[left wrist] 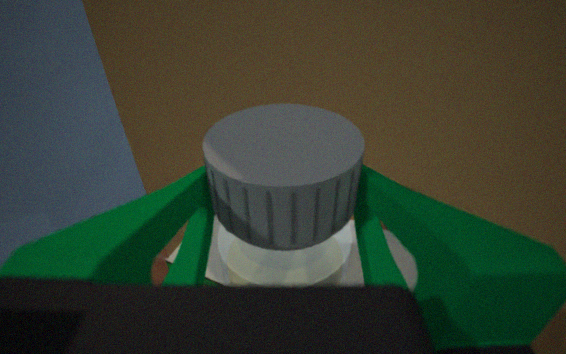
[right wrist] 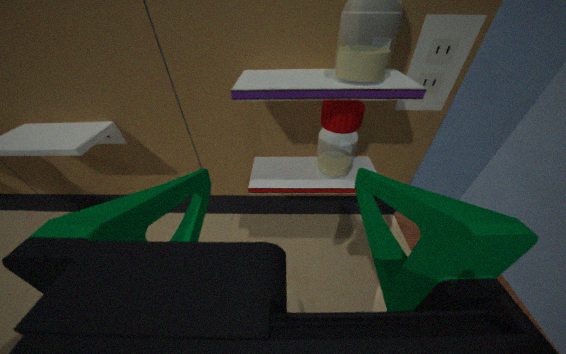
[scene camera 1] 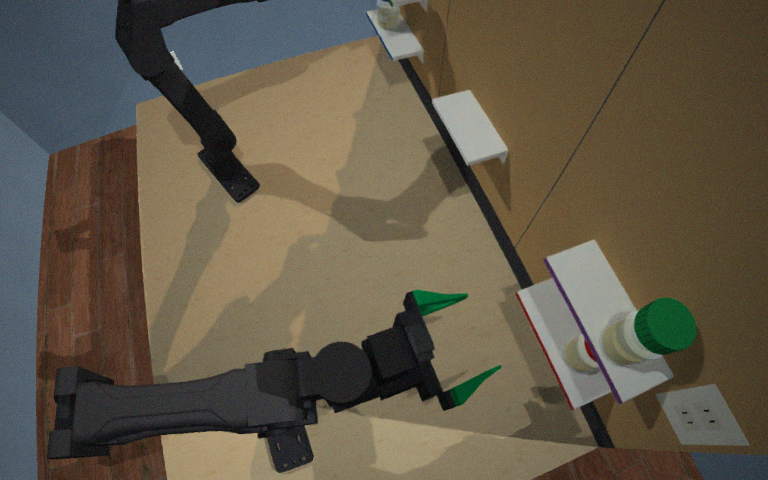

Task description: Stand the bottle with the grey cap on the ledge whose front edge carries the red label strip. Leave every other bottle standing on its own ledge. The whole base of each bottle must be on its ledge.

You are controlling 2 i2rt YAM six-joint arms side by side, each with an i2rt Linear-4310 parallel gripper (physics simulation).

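Frame: origin at the left arm's base, x ahead, y left, z up, level; metres.
Seen in the pictures: left gripper, between the fingertips: (left wrist: 283, 178); right gripper, between the fingertips: (right wrist: 282, 176) (scene camera 1: 482, 330); left arm's base, origin of its link: (scene camera 1: 228, 170).
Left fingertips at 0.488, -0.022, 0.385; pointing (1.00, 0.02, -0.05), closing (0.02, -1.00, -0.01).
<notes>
Pixels of each thing's top centre, then the offset from my left fingertips to it, as dx, dy, dz. "pt": a spot on its surface instead.
- grey-capped bottle, centre of its top: (left wrist: 283, 137) -0.006, +0.000, +0.022
- red-strip ledge, centre of its top: (right wrist: 313, 170) (scene camera 1: 566, 338) -0.293, -0.768, -0.225
- red-capped bottle, centre of its top: (right wrist: 343, 104) (scene camera 1: 611, 341) -0.299, -0.799, -0.120
- purple-strip ledge, centre of its top: (right wrist: 323, 77) (scene camera 1: 609, 314) -0.293, -0.768, -0.085
- green-capped bottle, centre of its top: (scene camera 1: 672, 323) -0.314, -0.801, +0.020
- plain white ledge, centre of its top: (scene camera 1: 469, 123) (right wrist: 47, 134) -0.135, -0.401, -0.155
- blue-strip ledge, centre of its top: (scene camera 1: 393, 29) +0.023, -0.033, -0.225
- wall outlet, a spot on its surface: (scene camera 1: 702, 414) (right wrist: 437, 58) pt -0.315, -0.921, -0.073
The grey-capped bottle (left wrist: 284, 145) is between the fingers of my left gripper (left wrist: 283, 178), which is shut on it. Its base is hidden behind the gripper body; parts of a white surface show beyond it. The left gripper is outside the scene camera view. The red-strip ledge (scene camera 1: 543, 308) (right wrist: 280, 172) is low on the wall and bears a red-capped bottle (scene camera 1: 578, 354) (right wrist: 336, 142) toward its right end. The purple-strip ledge (scene camera 1: 591, 278) (right wrist: 285, 80) above bears a green-capped bottle (scene camera 1: 665, 326) (right wrist: 367, 45). My right gripper (scene camera 1: 484, 331) (right wrist: 282, 176) is open and empty, in front of the red-strip ledge.
A plain white ledge (scene camera 1: 471, 127) (right wrist: 55, 137) is on the wall left of the red-strip one. A blue-strip ledge (scene camera 1: 404, 40) farther along bears a bottle (scene camera 1: 388, 16). The purple-strip ledge overhangs part of the red-strip ledge. A wall outlet (scene camera 1: 702, 414) (right wrist: 435, 65) is at the right.
</notes>
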